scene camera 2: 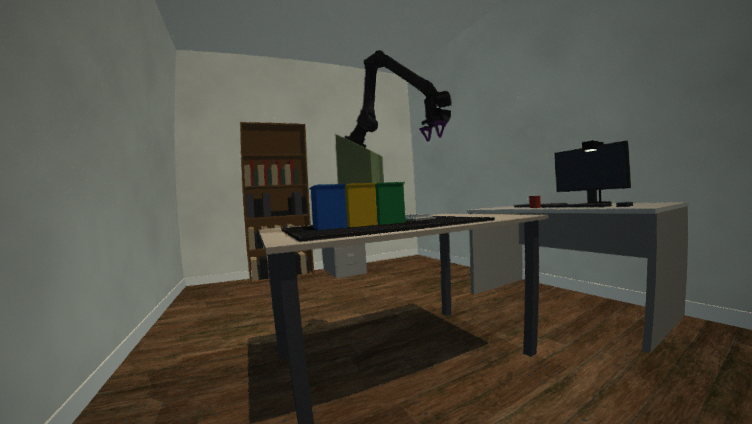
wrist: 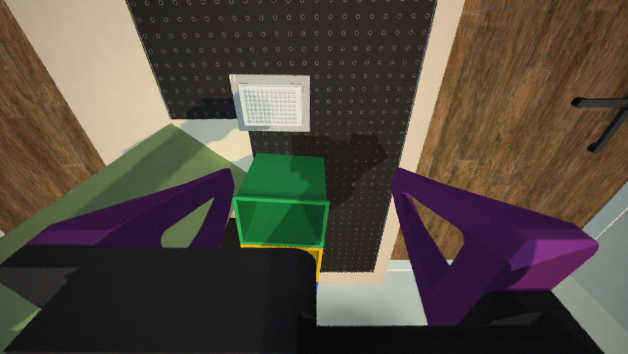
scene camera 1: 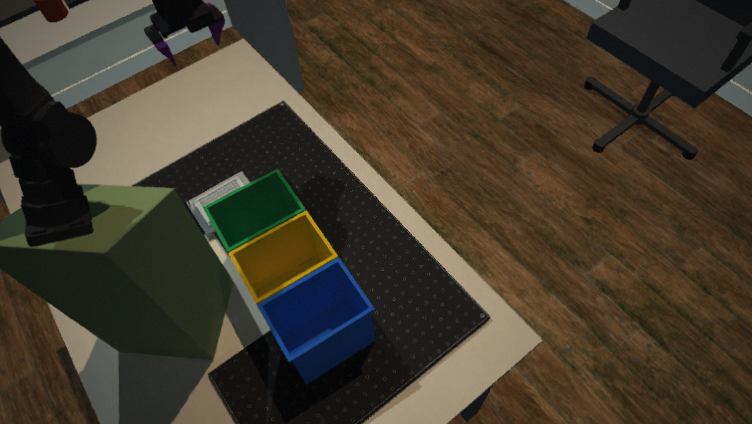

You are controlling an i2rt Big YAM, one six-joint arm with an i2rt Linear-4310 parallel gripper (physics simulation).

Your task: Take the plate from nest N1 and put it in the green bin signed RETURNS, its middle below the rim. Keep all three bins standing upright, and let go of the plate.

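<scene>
The white plate (scene camera 1: pixel 222 192) (wrist: pixel 272 106) lies flat in a light grey nest (wrist: pixel 306 111) on the black perforated mat; the N1 label is too small to read. The green bin (scene camera 1: pixel 255 210) (scene camera 2: pixel 391 204) (wrist: pixel 281 222) stands upright beside the nest and partly hides it in scene camera 1. The yellow bin (scene camera 1: pixel 284 257) (scene camera 2: pixel 361 206) and the blue bin (scene camera 1: pixel 315 310) (scene camera 2: pixel 329 208) stand upright in a row with it. No RETURNS sign is readable. My gripper (scene camera 1: pixel 196 54) (scene camera 2: pixel 433 138) (wrist: pixel 312 177) is open and empty, high above the table.
The green pedestal (scene camera 1: pixel 173 273) (scene camera 2: pixel 358 163) carrying the arm stands beside the bin row. The black mat (scene camera 1: pixel 421 273) lies on the beige table (scene camera 1: pixel 247 79). A desk (scene camera 2: pixel 668 231) with a monitor (scene camera 2: pixel 592 167) and a red cup (scene camera 2: pixel 534 201) stands beyond the table.
</scene>
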